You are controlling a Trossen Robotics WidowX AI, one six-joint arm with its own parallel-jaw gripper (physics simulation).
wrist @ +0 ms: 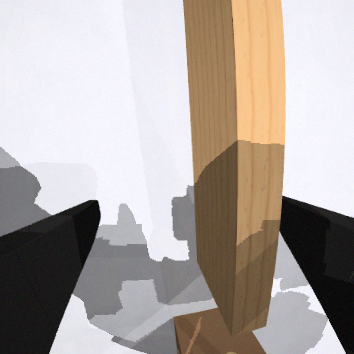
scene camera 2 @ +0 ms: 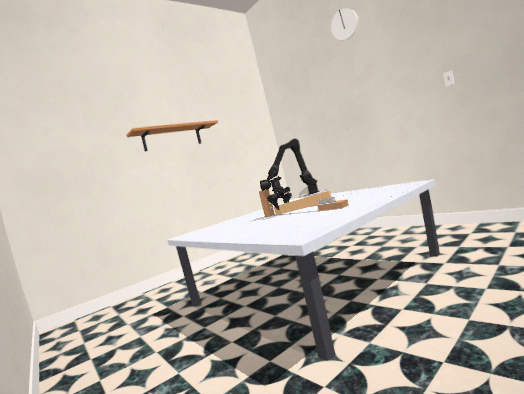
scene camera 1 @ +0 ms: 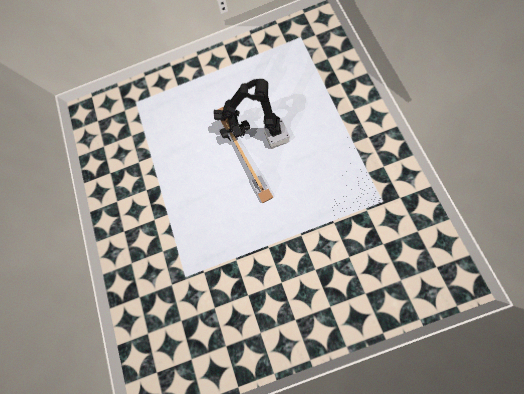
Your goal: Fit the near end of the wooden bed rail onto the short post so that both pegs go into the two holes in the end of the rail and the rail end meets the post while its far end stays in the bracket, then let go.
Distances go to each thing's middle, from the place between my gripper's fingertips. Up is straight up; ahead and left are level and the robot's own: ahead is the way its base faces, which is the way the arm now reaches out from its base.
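There's the wooden bed rail (wrist: pixel 235 63), and my hand is 10 mm past it, 20 mm below it and 170 mm to the right of it.
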